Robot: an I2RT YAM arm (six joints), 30 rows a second.
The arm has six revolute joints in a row. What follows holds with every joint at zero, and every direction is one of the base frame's. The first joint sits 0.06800 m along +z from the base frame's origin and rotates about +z. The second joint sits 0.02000 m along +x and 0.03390 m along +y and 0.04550 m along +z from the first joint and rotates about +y. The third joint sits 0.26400 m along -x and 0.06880 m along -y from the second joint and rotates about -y. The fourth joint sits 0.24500 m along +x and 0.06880 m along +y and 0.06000 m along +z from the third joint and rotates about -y. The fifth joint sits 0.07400 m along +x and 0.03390 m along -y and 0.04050 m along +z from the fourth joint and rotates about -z. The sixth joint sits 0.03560 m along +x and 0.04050 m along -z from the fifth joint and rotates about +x. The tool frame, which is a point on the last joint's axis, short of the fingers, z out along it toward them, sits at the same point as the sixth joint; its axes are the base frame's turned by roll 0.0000, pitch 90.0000 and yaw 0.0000 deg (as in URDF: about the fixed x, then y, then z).
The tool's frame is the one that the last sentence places.
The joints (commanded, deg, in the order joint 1, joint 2, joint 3, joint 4, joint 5, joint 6), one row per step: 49.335, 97.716, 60.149, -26.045, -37.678, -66.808; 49.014, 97.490, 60.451, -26.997, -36.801, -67.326; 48.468, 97.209, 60.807, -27.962, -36.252, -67.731; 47.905, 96.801, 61.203, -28.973, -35.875, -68.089; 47.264, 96.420, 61.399, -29.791, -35.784, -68.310; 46.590, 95.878, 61.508, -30.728, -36.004, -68.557; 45.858, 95.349, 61.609, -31.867, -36.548, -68.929; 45.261, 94.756, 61.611, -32.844, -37.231, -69.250; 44.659, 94.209, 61.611, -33.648, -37.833, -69.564; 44.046, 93.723, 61.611, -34.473, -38.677, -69.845; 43.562, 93.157, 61.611, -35.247, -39.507, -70.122; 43.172, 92.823, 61.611, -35.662, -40.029, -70.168; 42.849, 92.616, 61.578, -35.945, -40.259, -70.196; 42.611, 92.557, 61.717, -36.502, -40.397, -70.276
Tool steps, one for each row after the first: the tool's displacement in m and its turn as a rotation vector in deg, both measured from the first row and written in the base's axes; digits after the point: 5 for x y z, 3 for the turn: 0.00139, -0.00189, 0.00164, -0.717, -0.661, -0.338; 0.00369, -0.00447, 0.00395, -1.203, -1.080, -0.830; 0.00585, -0.00720, 0.00717, -1.512, -1.426, -1.295; 0.00795, -0.01042, 0.00952, -1.708, -1.464, -1.811; 0.00952, -0.01423, 0.01232, -1.741, -1.278, -2.207; 0.01086, -0.01843, 0.01496, -1.705, -0.807, -2.433; 0.01138, -0.02222, 0.01762, -1.489, -0.299, -2.510; 0.01213, -0.02581, 0.02011, -1.226, 0.073, -2.637; 0.01279, -0.02935, 0.02235, -0.865, 0.679, -2.703; 0.01284, -0.03245, 0.02503, -0.411, 1.182, -2.654; 0.01330, -0.03461, 0.02665, -0.115, 1.547, -2.802; 0.01384, -0.03637, 0.02743, -0.030, 1.755, -3.014; 0.01429, -0.03763, 0.02808, -0.169, 2.047, -3.144
